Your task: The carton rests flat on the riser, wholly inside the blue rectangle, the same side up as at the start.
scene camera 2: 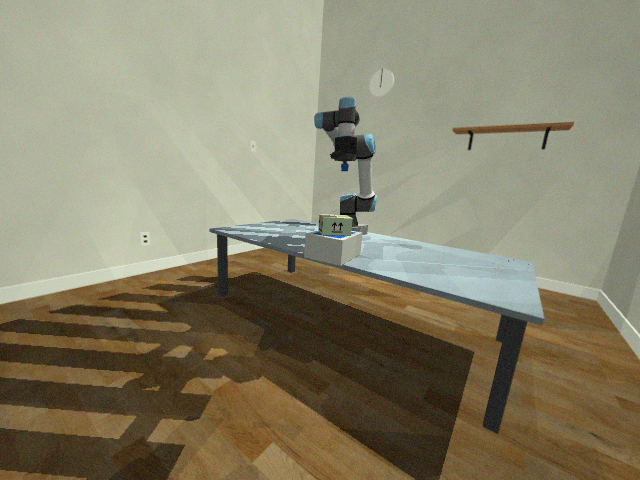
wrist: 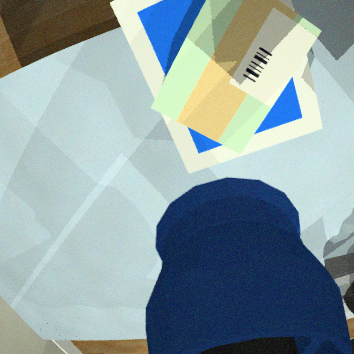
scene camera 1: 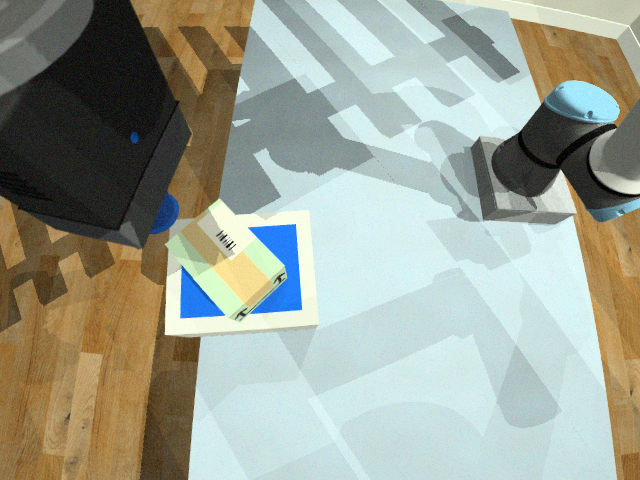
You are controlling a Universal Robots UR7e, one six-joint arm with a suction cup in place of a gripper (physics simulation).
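Observation:
A green carton with an orange band and a white barcode label lies flat on the white riser. Its arrows point up in scene camera 2. It is turned askew to the blue rectangle; in scene camera 1 its near corner reaches past the rectangle's near edge onto the white border. The far corners' footprint is hidden by the carton. My gripper, a blue suction cup, is open, raised well above the carton and apart from it.
The pale blue table bears the riser near one long edge. The arm's grey base block stands across the table. A wooden wall shelf hangs behind on the right.

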